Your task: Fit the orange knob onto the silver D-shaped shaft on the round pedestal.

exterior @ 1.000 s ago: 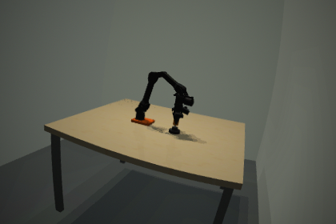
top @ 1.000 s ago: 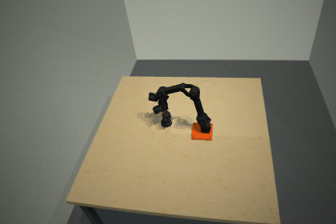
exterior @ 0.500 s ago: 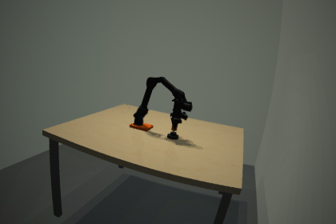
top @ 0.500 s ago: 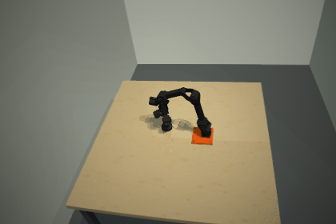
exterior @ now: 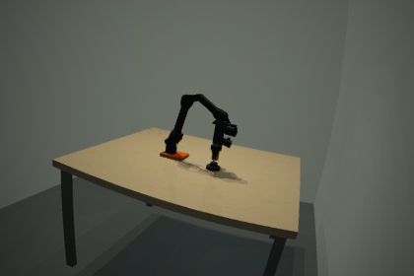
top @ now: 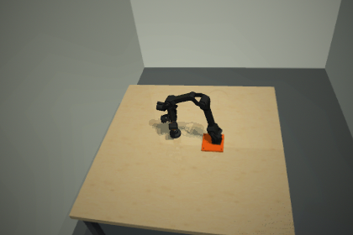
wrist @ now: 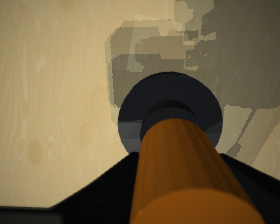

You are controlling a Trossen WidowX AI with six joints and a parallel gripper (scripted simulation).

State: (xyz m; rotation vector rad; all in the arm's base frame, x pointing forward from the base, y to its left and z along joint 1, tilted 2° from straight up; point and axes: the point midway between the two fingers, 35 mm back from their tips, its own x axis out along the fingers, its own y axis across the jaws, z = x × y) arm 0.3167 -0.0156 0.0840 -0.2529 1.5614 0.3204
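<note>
My gripper tip is now 3 cm below the orange knob. From my gripper tip the other things lie so: round dark pedestal 4 cm below.
</note>
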